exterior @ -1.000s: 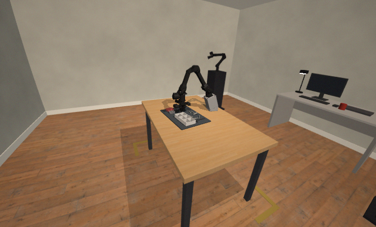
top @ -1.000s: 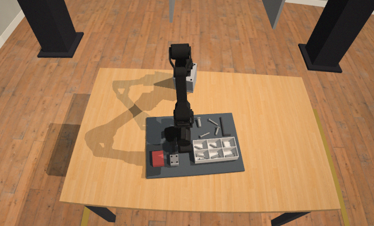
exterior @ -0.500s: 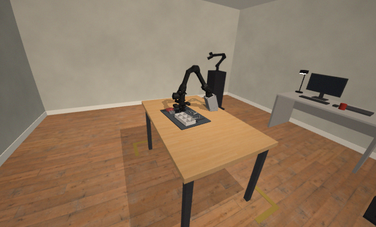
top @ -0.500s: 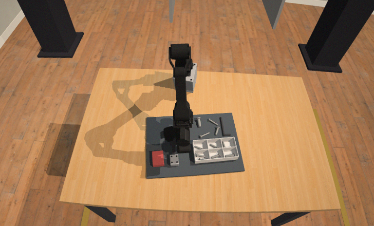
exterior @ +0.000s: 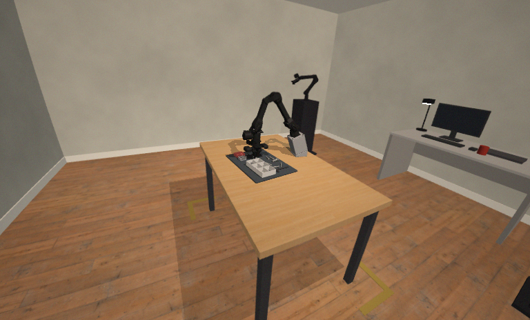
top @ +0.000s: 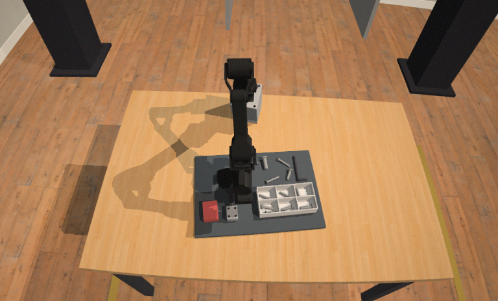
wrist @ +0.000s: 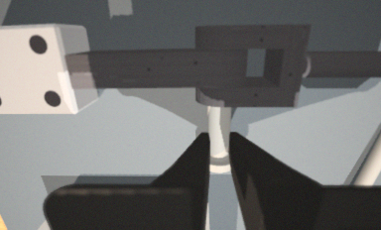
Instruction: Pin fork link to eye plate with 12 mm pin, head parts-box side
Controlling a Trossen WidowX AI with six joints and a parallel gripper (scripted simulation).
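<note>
The pale pin is 10 mm to the right of my hand and 30 mm below it. From my hand the other things lie so: dark eye plate bar: 20 mm ahead, 40 mm to the right, 30 mm below; then light grey block: 100 mm ahead, 30 mm to the right, 30 mm below; then red block: 90 mm ahead, 110 mm to the right, 40 mm below.
</note>
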